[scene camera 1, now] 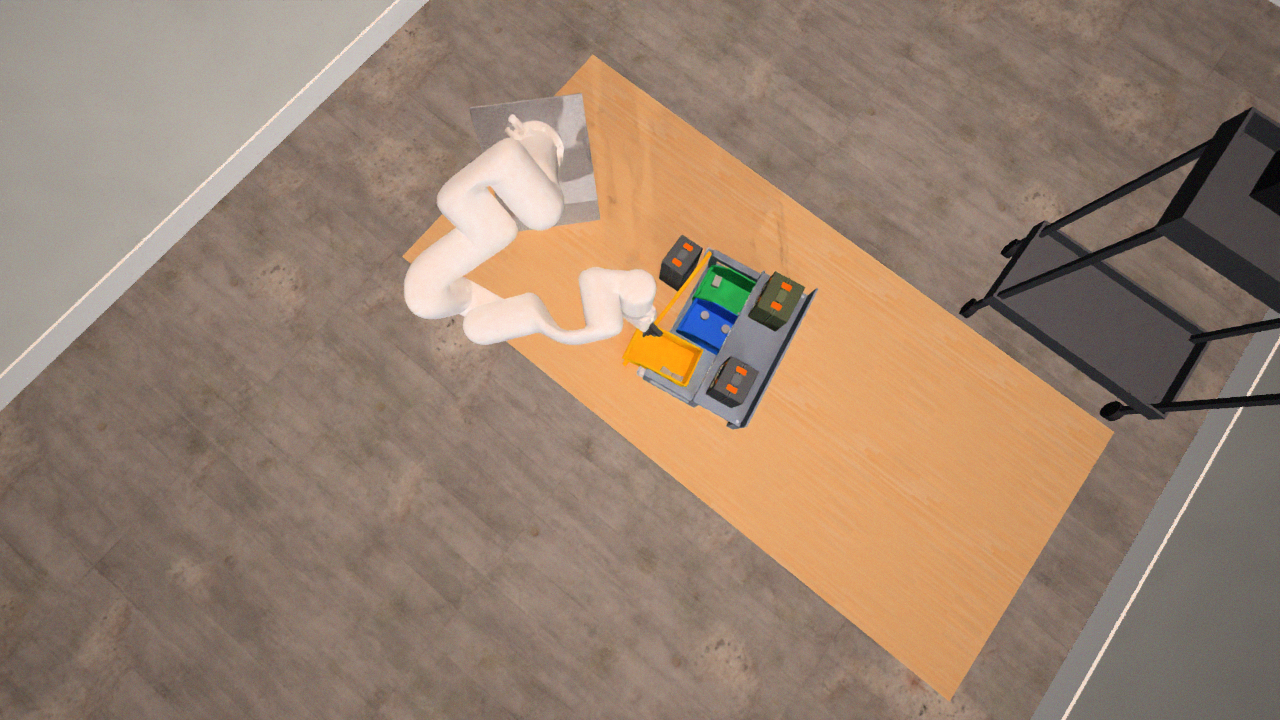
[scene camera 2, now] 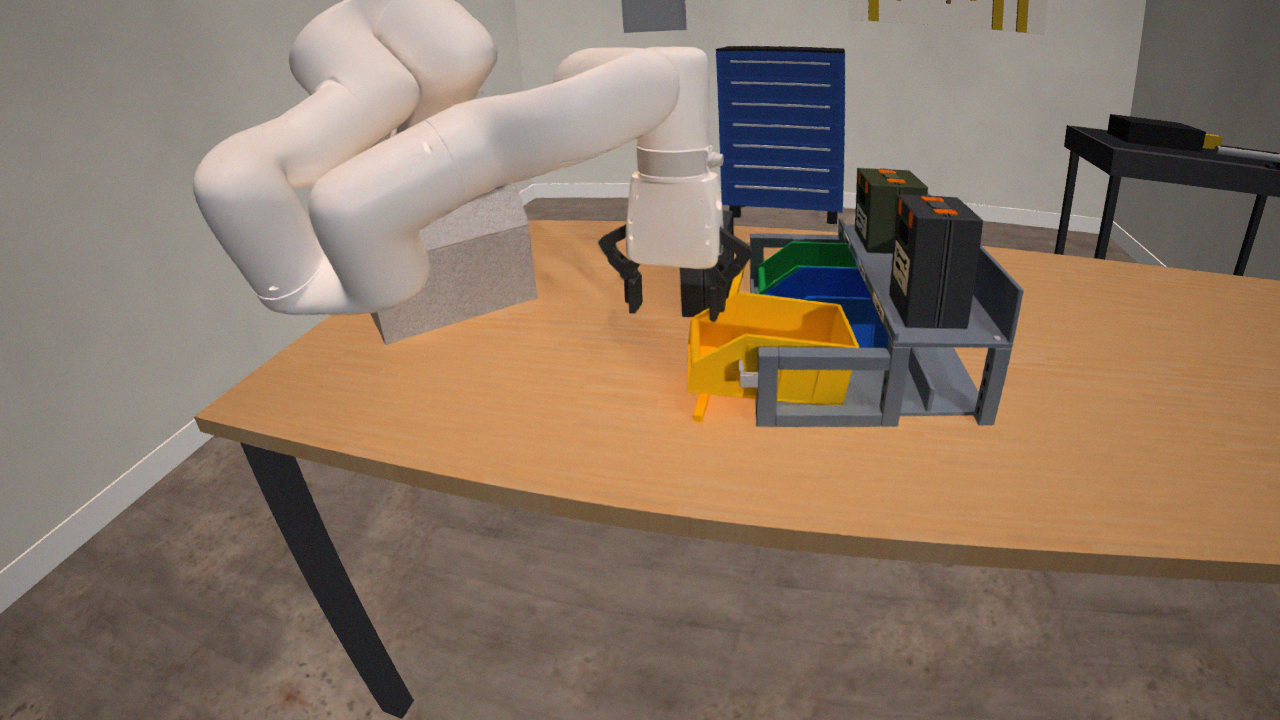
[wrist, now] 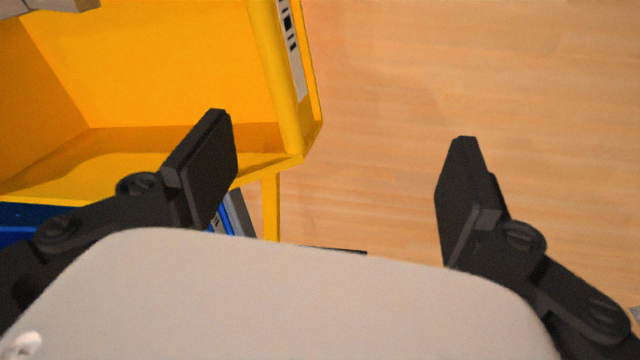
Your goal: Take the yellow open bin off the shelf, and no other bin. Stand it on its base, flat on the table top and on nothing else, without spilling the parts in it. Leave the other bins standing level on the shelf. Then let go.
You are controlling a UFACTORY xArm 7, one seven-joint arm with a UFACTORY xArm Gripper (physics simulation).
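Places are measured from the arm's base along level axes (x ahead, y left, z up), in metres.
Pixels of known places: gripper, fingertip midpoint: (scene camera 1: 632,321) (scene camera 2: 675,312) (wrist: 335,152); arm's base, origin of the base link: (scene camera 1: 536,149).
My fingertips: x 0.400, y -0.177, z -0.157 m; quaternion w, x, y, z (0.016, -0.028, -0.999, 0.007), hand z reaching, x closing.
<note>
For each thing: its top centre in the pictures, then the offset to it from my fingertips. Level surfaces: height alone.
- yellow open bin, middle of its top: (wrist: 26,115) (scene camera 2: 770,310) (scene camera 1: 663,351) dx +0.108, dy -0.022, dz +0.019 m
- blue bin, middle of its top: (scene camera 2: 832,281) (scene camera 1: 717,325) dx +0.182, dy +0.116, dz +0.000 m
- green bin, middle of its top: (scene camera 2: 819,254) (scene camera 1: 733,291) dx +0.167, dy +0.215, dz +0.000 m
- dark case, middle of its top: (scene camera 2: 706,217) (scene camera 1: 682,254) dx +0.010, dy +0.202, dz +0.051 m
- table, its level: dz -0.081 m
The yellow open bin (scene camera 1: 664,358) (scene camera 2: 776,318) (wrist: 165,65) sits upright at the near end of the grey shelf (scene camera 1: 768,351) (scene camera 2: 832,360), its front sticking out past the shelf over the table. A small grey part shows inside it in the first scene view. My gripper (scene camera 1: 653,331) (scene camera 2: 674,311) (wrist: 335,152) is open and empty, pointing down at the bin's front corner. In the wrist view one finger overlaps the bin's side wall and the other is over the table. A blue bin (scene camera 1: 711,326) (scene camera 2: 823,282) and a green bin (scene camera 1: 729,286) (scene camera 2: 810,255) stand beside it on the shelf.
A dark case (scene camera 1: 681,261) (scene camera 2: 694,291) stands on the table (scene camera 1: 895,447) (scene camera 2: 537,402) behind the gripper. Green (scene camera 1: 776,300) (scene camera 2: 890,210) and black (scene camera 1: 732,382) (scene camera 2: 935,259) cases stand on the shelf's upper board. A yellow strip (scene camera 2: 702,407) (wrist: 270,205) runs along the shelf front.
</note>
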